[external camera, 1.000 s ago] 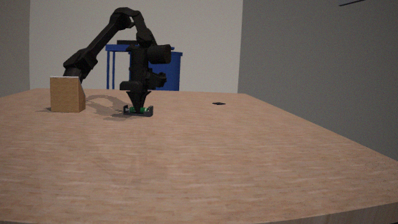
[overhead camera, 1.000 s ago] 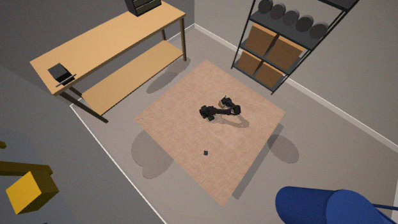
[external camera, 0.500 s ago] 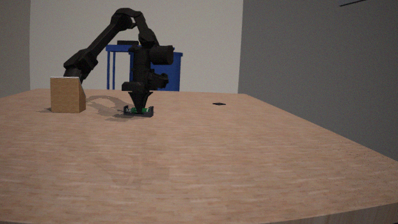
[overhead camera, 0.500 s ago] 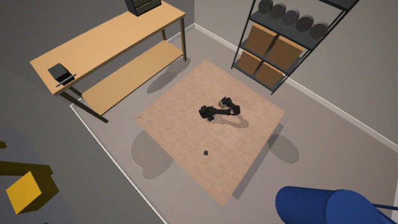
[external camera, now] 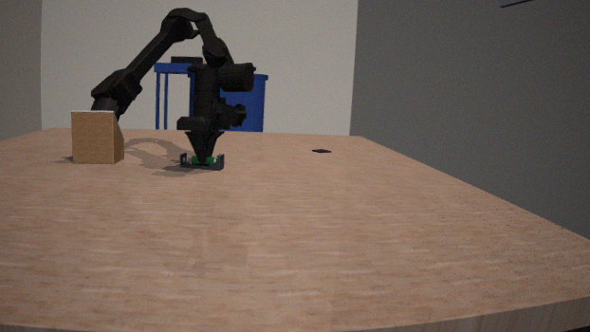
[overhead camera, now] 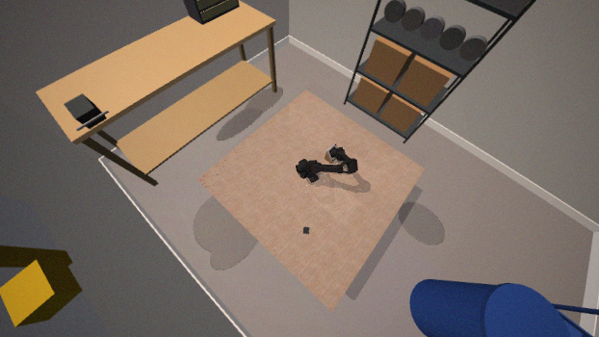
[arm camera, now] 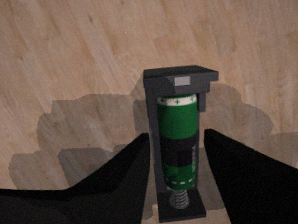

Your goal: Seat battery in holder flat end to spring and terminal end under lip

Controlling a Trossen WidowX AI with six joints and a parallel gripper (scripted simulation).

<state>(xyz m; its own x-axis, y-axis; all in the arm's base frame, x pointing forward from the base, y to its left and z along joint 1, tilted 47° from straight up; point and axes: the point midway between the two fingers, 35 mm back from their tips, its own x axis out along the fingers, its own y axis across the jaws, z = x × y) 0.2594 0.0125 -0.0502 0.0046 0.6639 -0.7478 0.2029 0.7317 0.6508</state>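
Right now my gripper tip is right at the battery. Also, from my gripper tip: small dark square (31 cm ahead, 29 cm to the left, 1 cm below).
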